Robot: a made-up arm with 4 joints. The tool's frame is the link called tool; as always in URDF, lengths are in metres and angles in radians. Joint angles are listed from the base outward. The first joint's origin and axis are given. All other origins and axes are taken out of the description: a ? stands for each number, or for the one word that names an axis. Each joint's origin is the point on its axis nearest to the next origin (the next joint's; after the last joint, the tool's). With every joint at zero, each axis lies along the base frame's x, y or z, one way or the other. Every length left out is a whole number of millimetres.
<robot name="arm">
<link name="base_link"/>
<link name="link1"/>
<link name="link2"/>
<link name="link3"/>
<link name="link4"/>
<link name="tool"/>
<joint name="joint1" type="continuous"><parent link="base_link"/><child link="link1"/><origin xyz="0.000 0.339 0.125" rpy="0.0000 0.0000 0.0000"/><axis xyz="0 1 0"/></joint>
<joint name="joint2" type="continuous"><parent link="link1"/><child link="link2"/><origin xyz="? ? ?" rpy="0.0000 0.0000 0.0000"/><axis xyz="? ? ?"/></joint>
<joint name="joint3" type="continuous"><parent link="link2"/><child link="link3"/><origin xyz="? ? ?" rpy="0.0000 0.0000 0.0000"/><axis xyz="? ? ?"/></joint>
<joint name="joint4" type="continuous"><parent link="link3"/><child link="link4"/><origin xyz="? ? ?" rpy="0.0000 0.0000 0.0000"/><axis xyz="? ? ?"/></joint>
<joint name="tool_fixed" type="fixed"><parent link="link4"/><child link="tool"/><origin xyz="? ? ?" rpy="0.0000 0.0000 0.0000"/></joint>
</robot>
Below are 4 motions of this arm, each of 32 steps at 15 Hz.
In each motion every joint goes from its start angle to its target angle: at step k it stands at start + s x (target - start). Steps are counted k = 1, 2, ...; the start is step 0. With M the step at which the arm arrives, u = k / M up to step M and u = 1 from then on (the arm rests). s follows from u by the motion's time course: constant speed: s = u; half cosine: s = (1 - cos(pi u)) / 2; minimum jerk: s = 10 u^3 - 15 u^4 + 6 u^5.
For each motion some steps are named. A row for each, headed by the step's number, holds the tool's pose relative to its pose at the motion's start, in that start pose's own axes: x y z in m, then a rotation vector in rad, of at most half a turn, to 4 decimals.
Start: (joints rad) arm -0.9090 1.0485 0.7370 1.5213
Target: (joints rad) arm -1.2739 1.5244 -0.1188 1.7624
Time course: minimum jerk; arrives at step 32
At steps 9, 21, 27, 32:
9: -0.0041 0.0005 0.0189 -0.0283 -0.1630 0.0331
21: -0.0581 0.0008 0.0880 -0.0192 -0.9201 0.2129
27: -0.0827 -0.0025 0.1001 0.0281 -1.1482 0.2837
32: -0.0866 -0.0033 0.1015 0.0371 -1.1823 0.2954

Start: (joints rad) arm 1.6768 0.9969 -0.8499 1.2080
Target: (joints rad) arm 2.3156 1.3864 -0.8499 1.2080
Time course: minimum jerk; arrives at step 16
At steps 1, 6, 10, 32:
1: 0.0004 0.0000 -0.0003 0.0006 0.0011 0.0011
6: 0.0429 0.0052 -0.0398 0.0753 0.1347 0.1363
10: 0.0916 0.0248 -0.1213 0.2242 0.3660 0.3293
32: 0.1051 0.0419 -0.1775 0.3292 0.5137 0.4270

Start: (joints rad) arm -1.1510 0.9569 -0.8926 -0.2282
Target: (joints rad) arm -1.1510 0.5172 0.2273 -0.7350
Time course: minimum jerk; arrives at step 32
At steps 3, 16, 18, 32:
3: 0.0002 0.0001 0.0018 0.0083 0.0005 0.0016
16: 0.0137 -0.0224 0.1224 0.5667 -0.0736 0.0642
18: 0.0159 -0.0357 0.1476 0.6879 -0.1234 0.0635
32: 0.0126 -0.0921 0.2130 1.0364 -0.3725 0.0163

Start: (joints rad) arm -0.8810 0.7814 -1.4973 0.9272
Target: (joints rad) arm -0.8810 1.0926 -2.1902 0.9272
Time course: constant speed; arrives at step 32
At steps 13, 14, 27, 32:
13: -0.0236 0.0064 -0.0224 -0.0675 -0.3008 -0.0085
14: -0.0254 0.0070 -0.0244 -0.0726 -0.3239 -0.0107
27: -0.0454 0.0164 -0.0549 -0.1408 -0.6210 -0.0578
32: -0.0516 0.0210 -0.0683 -0.1678 -0.7332 -0.0856

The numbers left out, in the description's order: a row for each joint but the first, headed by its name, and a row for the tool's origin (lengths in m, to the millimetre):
joint2: xyz 0.079 0.000 0.131, axis 0 0 1
joint3: xyz -0.323 -0.004 0.000, axis 1 0 0
joint4: xyz 0.000 0.052 0.086, axis 0 0 -1
tool: xyz 0.141 0.079 0.000

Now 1 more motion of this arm.
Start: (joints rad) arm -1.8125 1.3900 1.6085 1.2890
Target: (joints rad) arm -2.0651 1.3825 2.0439 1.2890
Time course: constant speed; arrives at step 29
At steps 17, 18, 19, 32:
17: 0.0040 -0.0030 -0.0278 0.0304 0.1053 0.0273
18: 0.0043 -0.0032 -0.0295 0.0320 0.1116 0.0289
19: 0.0046 -0.0033 -0.0312 0.0335 0.1178 0.0305
32: 0.0082 -0.0051 -0.0483 0.0477 0.1809 0.0467

